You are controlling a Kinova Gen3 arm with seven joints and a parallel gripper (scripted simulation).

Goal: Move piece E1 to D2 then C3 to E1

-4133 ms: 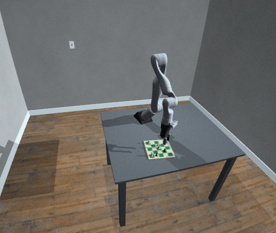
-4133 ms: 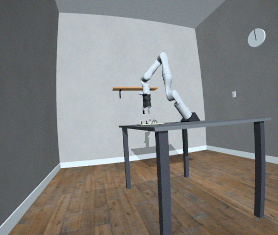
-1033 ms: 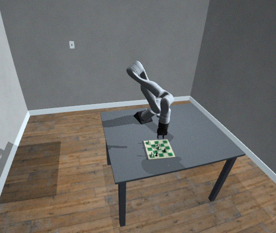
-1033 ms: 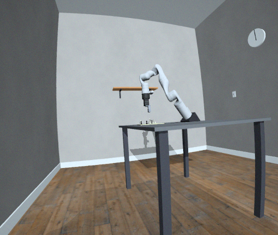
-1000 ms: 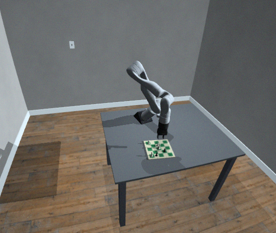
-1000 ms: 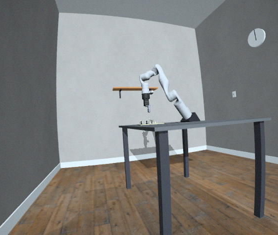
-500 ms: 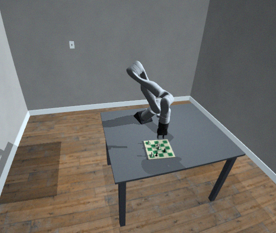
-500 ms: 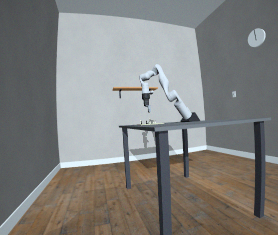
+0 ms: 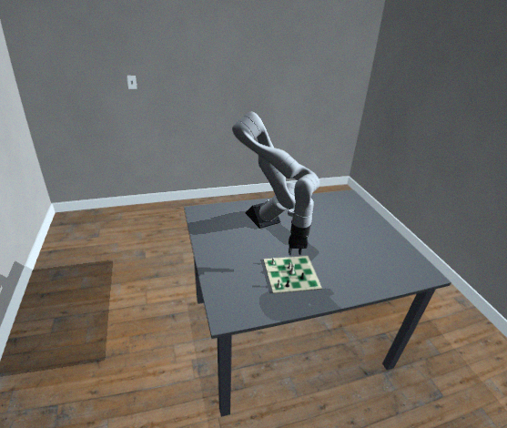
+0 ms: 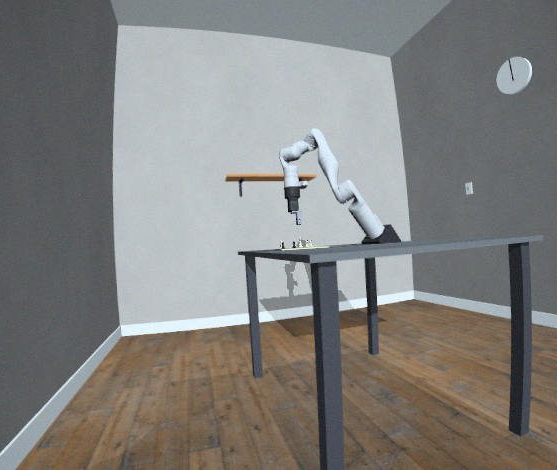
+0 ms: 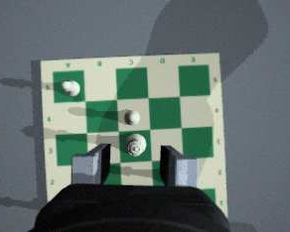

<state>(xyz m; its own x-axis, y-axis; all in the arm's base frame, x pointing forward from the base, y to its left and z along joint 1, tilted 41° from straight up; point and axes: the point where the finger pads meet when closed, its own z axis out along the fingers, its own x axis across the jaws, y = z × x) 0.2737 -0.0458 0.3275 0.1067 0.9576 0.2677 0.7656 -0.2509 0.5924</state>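
Right now the white piece is 10 cm below my hand. Also, from my hand: chessboard 13 cm below.
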